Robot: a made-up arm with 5 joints.
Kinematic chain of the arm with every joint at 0, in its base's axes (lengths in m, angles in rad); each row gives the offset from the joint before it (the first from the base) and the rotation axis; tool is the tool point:
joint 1: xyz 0 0 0.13 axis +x
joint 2: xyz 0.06 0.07 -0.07 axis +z
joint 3: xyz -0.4 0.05 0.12 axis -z
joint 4: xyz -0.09 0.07 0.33 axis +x
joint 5: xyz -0.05 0 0.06 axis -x
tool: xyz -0.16 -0.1 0
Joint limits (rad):
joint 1: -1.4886..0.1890
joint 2: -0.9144..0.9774
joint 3: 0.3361..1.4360
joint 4: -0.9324..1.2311
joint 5: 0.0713..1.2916
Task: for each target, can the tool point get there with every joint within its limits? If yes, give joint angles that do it. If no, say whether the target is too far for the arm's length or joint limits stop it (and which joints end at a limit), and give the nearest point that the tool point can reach.
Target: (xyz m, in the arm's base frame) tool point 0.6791 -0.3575 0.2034
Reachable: no: joint limits stop it (at a limit: joint 1, joint 2, joint 3, joint 4, joint 5) | nearest point 0.1937 0.4029 0.7112 | short by 1.035 m
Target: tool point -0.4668 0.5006 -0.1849
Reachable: yes | joints -1.1997 -0.2251 1.0251 0.9446 0.2650
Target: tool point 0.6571 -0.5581 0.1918
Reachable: no: joint limits stop it (at a limit: joint 1, joint 2, joint 3, joint 4) | nearest point -0.3963 -0.5402 0.4043 | short by 1.075 m
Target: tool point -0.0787 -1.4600 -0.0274
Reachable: no: too far | nearest point -0.3957 -0.5418 0.4079 | short by 1.064 m
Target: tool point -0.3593 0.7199 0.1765
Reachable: yes | joints -0.7018 -0.2643 1.0895 -0.4187 0.2951
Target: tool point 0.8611 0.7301 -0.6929
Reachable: no: too far | nearest point 0.1728 0.5398 -0.3908 | short by 0.775 m
